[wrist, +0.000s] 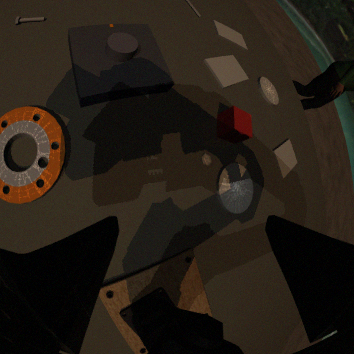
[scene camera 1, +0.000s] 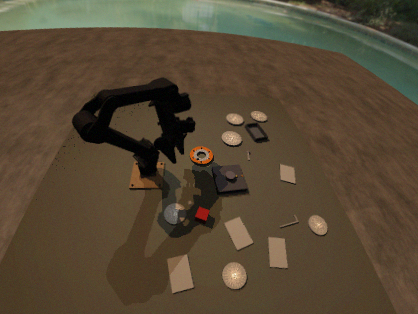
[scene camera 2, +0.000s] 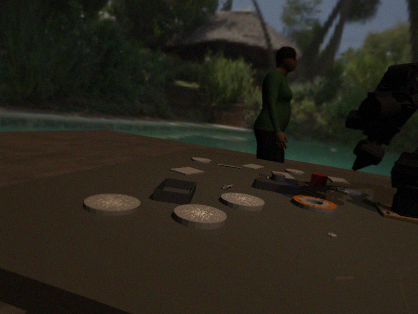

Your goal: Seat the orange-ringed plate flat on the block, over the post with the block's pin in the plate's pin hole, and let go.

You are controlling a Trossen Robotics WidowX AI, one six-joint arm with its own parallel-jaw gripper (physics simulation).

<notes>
My gripper is open and holds nothing. Also in view: an orange-ringed plate. On the table rests a dark tray.
My gripper also shows in the wrist view and in scene camera 1.
</notes>
